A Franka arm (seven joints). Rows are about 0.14 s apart.
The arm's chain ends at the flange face. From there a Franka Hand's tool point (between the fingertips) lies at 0.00 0.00 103.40 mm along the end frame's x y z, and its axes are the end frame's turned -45 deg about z.
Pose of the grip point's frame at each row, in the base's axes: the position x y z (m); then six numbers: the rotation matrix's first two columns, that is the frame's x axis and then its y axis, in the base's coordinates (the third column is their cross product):
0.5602 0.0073 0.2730 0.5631 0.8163 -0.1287 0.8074 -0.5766 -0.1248
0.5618 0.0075 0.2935 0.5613 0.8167 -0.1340 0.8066 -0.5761 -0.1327
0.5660 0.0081 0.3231 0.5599 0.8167 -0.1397 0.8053 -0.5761 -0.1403
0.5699 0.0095 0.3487 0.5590 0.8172 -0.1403 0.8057 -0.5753 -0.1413
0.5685 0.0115 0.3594 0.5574 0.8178 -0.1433 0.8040 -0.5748 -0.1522
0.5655 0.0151 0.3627 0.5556 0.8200 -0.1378 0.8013 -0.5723 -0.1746
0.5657 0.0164 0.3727 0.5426 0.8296 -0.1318 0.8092 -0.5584 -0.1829
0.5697 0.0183 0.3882 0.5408 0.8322 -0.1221 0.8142 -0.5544 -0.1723
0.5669 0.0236 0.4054 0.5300 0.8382 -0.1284 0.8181 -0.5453 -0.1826
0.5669 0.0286 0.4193 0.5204 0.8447 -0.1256 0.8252 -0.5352 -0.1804
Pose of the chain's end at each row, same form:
0.5784 0.0108 0.3747 0.9691 0.1695 -0.1793 0.1727 -0.9849 0.0028
0.5810 0.0110 0.3951 0.9673 0.1701 -0.1886 0.1735 -0.9849 0.0009
0.5862 0.0116 0.4245 0.9653 0.1701 -0.1980 0.1735 -0.9849 -0.0004
0.5902 0.0130 0.4500 0.9650 0.1710 -0.1991 0.1744 -0.9846 -0.0007
0.5899 0.0146 0.4605 0.9627 0.1718 -0.2090 0.1744 -0.9847 -0.0063
0.5885 0.0165 0.4635 0.9595 0.1752 -0.2209 0.1737 -0.9845 -0.0260
0.5890 0.0172 0.4734 0.9559 0.1918 -0.2225 0.1885 -0.9815 -0.0361
0.5915 0.0189 0.4893 0.9581 0.1964 -0.2082 0.1933 -0.9805 -0.0355
0.5900 0.0245 0.5062 0.9533 0.2071 -0.2199 0.2037 -0.9783 -0.0383
0.5896 0.0296 0.5202 0.9515 0.2188 -0.2164 0.2155 -0.9757 -0.0387

